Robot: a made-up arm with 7 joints. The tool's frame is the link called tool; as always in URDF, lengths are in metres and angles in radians. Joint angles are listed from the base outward. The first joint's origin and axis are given. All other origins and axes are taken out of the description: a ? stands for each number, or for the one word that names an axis. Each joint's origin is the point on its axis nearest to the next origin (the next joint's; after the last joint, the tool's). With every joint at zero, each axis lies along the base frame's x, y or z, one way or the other. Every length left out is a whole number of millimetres.
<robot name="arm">
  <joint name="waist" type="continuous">
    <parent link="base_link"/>
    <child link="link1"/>
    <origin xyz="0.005 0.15 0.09"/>
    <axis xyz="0 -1 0"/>
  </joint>
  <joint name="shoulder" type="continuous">
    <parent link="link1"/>
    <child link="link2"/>
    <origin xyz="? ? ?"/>
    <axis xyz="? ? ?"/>
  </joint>
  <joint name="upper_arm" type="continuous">
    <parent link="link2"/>
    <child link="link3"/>
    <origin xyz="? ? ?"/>
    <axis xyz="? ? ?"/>
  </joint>
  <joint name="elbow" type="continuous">
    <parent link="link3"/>
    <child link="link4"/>
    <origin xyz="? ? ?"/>
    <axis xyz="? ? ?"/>
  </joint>
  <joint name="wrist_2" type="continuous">
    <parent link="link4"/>
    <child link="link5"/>
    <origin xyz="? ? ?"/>
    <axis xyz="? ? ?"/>
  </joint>
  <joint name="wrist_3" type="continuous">
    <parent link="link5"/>
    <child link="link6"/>
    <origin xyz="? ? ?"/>
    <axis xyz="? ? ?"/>
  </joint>
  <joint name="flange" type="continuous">
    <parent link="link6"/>
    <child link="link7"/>
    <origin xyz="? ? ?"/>
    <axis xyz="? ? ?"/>
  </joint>
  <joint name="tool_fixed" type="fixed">
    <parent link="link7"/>
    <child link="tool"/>
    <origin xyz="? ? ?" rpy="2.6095 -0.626 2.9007"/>
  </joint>
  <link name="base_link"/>
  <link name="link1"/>
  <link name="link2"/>
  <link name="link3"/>
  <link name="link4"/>
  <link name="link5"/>
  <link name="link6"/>
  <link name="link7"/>
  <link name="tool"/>
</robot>
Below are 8 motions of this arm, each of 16 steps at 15 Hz.
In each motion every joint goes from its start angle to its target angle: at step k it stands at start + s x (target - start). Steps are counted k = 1, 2, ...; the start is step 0. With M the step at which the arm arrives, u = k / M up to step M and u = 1 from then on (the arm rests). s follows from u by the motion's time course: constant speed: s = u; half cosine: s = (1 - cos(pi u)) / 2; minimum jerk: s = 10 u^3 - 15 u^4 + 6 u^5.
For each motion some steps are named. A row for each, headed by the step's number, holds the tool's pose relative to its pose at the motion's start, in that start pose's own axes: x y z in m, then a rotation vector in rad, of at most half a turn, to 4 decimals.
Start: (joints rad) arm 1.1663 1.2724 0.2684 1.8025 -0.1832 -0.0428 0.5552
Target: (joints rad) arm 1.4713 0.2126 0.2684 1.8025 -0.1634 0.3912 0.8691
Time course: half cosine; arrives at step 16
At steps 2, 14, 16:
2: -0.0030 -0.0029 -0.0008 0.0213 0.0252 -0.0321
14: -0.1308 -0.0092 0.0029 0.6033 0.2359 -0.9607
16: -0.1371 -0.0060 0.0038 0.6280 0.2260 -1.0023

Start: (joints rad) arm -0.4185 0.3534 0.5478 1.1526 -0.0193 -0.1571 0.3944
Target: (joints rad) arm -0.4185 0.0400 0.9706 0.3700 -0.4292 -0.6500 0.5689
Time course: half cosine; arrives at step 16
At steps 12, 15, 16:
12: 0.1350 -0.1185 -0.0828 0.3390 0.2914 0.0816
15: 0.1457 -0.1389 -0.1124 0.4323 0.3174 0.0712
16: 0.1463 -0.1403 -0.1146 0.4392 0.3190 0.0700

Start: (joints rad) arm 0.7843 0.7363 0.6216 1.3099 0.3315 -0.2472 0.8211
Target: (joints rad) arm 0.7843 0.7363 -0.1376 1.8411 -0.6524 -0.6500 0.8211
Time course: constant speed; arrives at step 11
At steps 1, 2, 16:
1: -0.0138 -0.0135 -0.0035 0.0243 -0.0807 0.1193
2: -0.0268 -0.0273 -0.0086 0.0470 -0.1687 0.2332
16: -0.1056 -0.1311 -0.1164 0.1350 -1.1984 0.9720

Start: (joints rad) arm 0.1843 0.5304 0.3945 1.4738 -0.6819 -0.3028 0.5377
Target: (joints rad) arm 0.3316 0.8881 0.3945 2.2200 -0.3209 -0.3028 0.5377
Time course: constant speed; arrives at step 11
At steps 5, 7, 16:
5: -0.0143 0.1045 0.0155 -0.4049 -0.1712 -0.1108
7: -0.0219 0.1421 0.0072 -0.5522 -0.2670 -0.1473
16: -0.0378 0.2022 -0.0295 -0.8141 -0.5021 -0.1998

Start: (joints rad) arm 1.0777 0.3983 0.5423 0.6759 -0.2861 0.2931 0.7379
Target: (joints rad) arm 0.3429 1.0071 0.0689 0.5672 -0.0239 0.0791 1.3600
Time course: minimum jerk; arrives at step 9
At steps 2, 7, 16:
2: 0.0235 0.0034 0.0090 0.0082 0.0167 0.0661
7: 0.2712 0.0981 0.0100 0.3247 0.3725 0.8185
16: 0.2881 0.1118 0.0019 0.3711 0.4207 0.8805

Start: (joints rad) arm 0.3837 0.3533 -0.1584 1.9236 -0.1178 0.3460 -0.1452
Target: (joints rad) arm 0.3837 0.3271 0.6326 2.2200 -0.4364 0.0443 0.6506
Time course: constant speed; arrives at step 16
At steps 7, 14, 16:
7: -0.0078 0.0614 0.0321 -0.1788 -0.1874 -0.0196
14: -0.0010 0.1226 0.0443 -0.3944 -0.3135 0.1436
16: 0.0029 0.1388 0.0444 -0.4533 -0.3270 0.2206

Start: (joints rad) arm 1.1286 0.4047 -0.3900 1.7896 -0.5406 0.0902 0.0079
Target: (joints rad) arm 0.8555 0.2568 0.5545 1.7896 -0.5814 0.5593 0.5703
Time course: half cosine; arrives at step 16
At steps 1, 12, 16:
1: 0.0010 0.0002 0.0010 0.0017 0.0086 0.0055
12: 0.1356 0.0329 0.0380 0.3029 0.8627 0.3132
16: 0.1644 0.0436 0.0315 0.3670 1.0253 0.3212

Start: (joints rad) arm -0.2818 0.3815 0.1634 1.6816 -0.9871 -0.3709 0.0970
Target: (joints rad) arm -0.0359 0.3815 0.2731 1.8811 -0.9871 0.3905 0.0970
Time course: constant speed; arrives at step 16
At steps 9, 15, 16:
9: 0.0025 0.0294 0.0616 -0.1287 0.4314 0.1425
15: 0.0089 0.0557 0.0947 -0.1891 0.7388 0.1860
16: 0.0103 0.0605 0.0995 -0.1967 0.7911 0.1892

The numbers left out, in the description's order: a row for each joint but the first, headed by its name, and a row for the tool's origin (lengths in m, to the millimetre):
shoulder: xyz 0.003 0 -0.023, axis 1 0 0
upper_arm: xyz 0 -0.014 -0.212, axis 0 0 1
elbow: xyz -0.021 -0.032 0, axis 0 -1 0
wrist_2: xyz -0.013 0 -0.22, axis 0 0 1
wrist_3: xyz -0.005 -0.007 0, axis 0 1 0
flange: xyz 0.015 0 -0.002, axis -1 0 0
tool: xyz 0 0.009 -0.02

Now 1 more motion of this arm.
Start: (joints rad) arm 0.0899 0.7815 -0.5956 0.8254 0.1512 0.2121 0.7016
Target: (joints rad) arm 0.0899 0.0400 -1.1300 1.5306 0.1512 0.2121 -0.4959
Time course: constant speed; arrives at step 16
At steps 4, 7, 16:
4: -0.0937 -0.0367 -0.0487 -0.1738 -0.1926 -0.0470
7: -0.1511 -0.0612 -0.1041 -0.2792 -0.3491 -0.1453
16: -0.2217 -0.1041 -0.3219 -0.3587 -0.7640 -0.7013

